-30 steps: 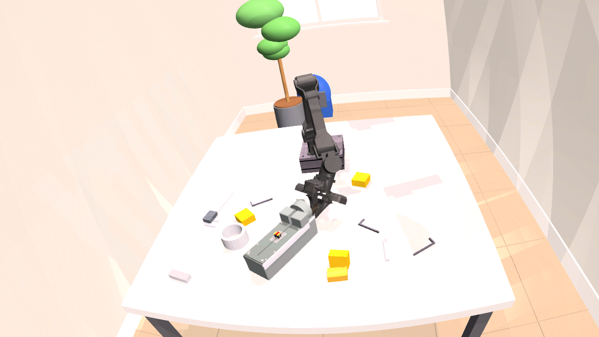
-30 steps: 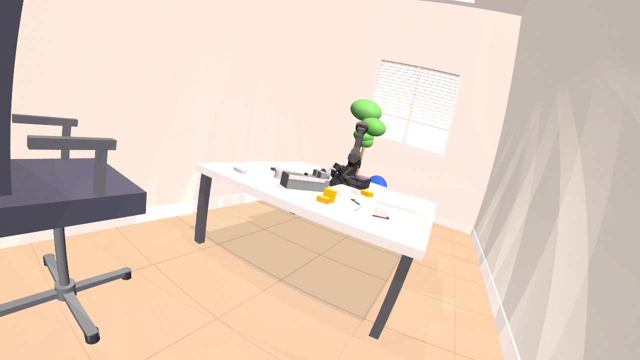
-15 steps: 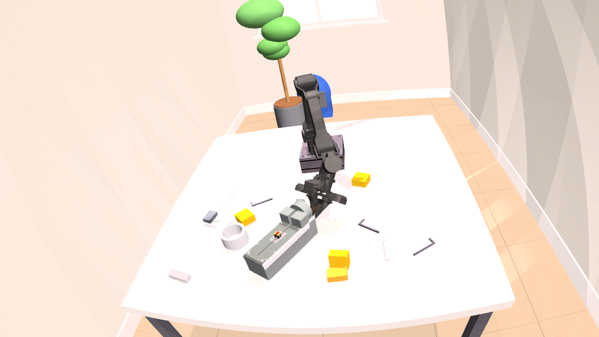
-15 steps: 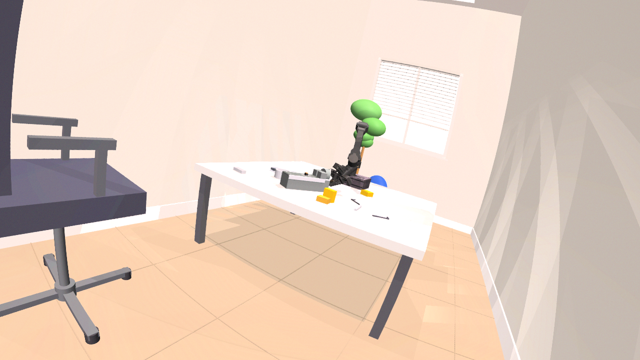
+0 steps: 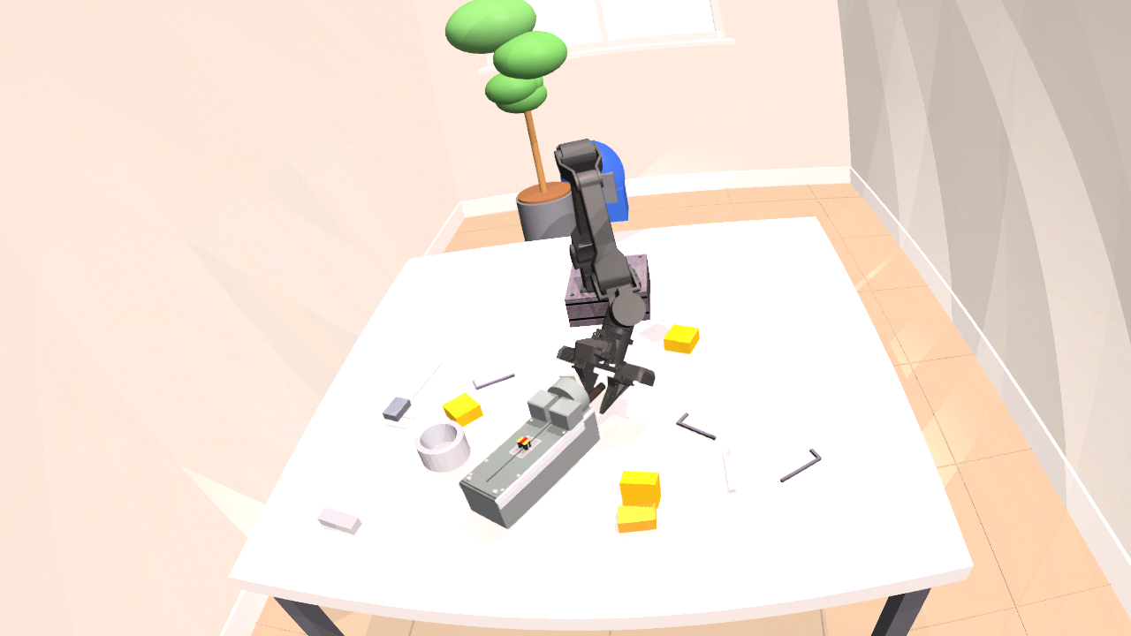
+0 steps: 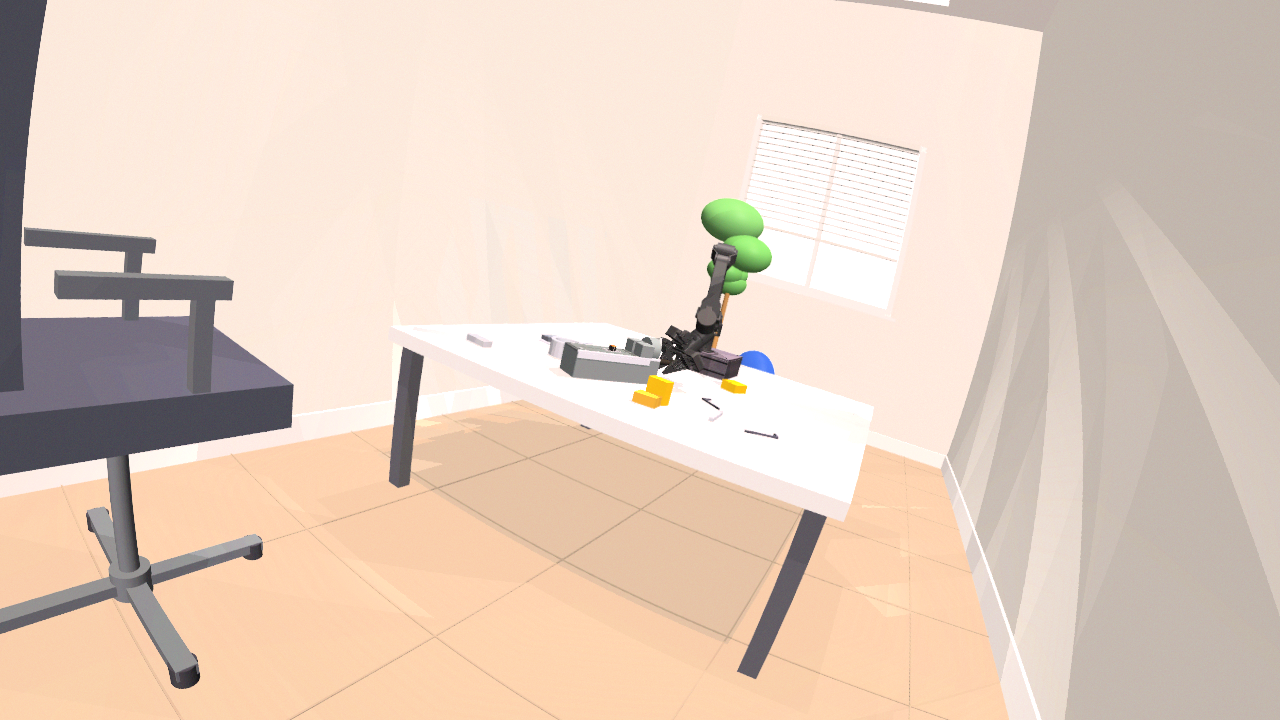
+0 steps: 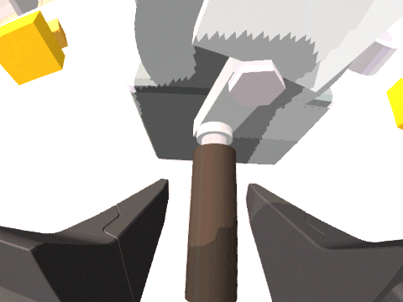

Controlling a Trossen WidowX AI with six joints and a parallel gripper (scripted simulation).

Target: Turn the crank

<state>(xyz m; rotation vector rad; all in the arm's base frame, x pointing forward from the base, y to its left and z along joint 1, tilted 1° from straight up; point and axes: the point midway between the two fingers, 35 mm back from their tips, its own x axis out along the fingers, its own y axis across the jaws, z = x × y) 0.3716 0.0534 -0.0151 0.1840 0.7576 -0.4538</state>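
My gripper tip is now 20 mm past the brown crank handle, 10 mm to the right of it and 30 mm below it. Also, from my gripper tip: red pointer (140 mm ahead, 80 mm to the right, 50 mm above).
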